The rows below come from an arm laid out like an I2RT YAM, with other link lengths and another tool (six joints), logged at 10 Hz.
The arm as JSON. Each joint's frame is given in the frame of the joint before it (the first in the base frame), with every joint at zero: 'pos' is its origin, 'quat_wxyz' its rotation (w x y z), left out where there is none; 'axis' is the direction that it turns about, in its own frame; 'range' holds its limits. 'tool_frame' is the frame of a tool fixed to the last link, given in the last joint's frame.
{
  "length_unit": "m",
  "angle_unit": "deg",
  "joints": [
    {
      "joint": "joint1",
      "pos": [
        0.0,
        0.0,
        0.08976
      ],
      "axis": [
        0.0,
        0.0,
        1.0
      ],
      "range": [
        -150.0,
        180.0
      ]
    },
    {
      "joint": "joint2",
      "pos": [
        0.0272,
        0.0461,
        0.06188
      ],
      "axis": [
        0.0,
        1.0,
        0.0
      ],
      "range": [
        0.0,
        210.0
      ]
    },
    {
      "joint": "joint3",
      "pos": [
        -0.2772,
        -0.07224,
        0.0
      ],
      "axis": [
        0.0,
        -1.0,
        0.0
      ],
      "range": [
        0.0,
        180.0
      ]
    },
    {
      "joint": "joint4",
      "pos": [
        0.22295,
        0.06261,
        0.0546
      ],
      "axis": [
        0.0,
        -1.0,
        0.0
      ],
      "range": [
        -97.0,
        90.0
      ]
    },
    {
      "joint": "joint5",
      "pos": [
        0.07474,
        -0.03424,
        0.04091
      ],
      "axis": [
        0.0,
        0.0,
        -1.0
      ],
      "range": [
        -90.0,
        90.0
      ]
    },
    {
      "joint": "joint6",
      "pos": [
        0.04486,
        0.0,
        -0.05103
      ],
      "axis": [
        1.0,
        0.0,
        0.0
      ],
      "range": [
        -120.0,
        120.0
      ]
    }
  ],
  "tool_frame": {
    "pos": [
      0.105,
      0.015,
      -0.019
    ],
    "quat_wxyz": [
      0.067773,
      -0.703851,
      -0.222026,
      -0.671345
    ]
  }
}
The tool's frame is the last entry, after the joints.
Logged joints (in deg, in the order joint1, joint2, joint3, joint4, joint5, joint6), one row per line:
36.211 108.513 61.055 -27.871 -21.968 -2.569
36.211 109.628 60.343 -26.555 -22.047 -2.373
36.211 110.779 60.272 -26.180 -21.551 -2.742
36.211 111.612 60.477 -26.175 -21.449 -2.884
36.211 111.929 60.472 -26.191 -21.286 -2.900
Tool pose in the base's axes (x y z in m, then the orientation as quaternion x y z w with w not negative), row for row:
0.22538 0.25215 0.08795 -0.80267 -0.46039 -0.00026 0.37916
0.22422 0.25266 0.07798 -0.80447 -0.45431 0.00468 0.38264
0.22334 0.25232 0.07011 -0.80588 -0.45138 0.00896 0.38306
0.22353 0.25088 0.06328 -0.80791 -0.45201 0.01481 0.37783
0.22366 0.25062 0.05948 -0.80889 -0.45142 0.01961 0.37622
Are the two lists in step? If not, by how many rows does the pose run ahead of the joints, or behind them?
The pose runs 1 row behind the joints: the pose in row i belongs to the joints in row i - 1.
